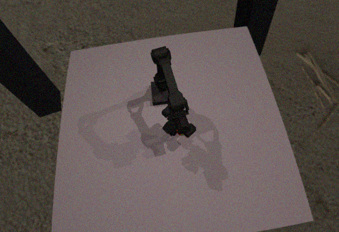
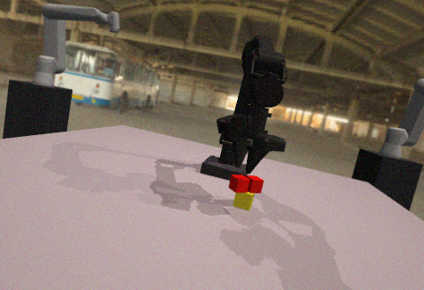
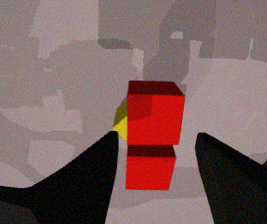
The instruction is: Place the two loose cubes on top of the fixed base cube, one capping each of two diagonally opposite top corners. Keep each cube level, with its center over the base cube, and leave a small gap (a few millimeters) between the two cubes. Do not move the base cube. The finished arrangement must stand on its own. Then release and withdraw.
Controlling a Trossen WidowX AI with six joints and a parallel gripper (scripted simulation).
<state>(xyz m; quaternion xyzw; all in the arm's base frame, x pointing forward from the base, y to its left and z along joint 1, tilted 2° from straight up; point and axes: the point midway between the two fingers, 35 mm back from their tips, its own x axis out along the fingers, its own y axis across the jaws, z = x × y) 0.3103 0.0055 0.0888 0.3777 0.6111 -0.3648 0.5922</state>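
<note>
Now: gripper tip 30 mm above the red cube. The rest, counted from my gripper tip: yellow base cube (10 mm behind, 20 mm to the left, 70 mm below).
</note>
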